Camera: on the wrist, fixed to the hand. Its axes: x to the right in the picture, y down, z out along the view.
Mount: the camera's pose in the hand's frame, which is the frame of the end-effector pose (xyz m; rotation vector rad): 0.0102 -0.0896 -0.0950 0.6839 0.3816 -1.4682
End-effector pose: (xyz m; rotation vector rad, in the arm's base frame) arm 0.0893 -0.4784 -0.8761 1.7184 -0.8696 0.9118
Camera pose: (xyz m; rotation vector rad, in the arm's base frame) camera 0.1543 -0.3648 -0.8806 1.9877 1.0436 0.4129
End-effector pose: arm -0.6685 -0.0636 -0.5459 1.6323 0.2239 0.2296
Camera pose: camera -0.6861 0.0367 -0.6283 1.6355 1.8346 -0.7441
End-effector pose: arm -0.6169 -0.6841 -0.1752 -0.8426 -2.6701 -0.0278
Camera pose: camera -0.6452 -0.7636 -0.0750 1.2042 -2.0658 0.3041
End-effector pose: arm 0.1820 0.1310 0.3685 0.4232 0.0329 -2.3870
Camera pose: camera 0.1443 0.2051 0.2673 -0.9155 0.2647 2.0731
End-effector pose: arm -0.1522 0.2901 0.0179 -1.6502 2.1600 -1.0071
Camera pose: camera -0.1422 0.3051 0.1476 2.2733 -0.1339 1.8707
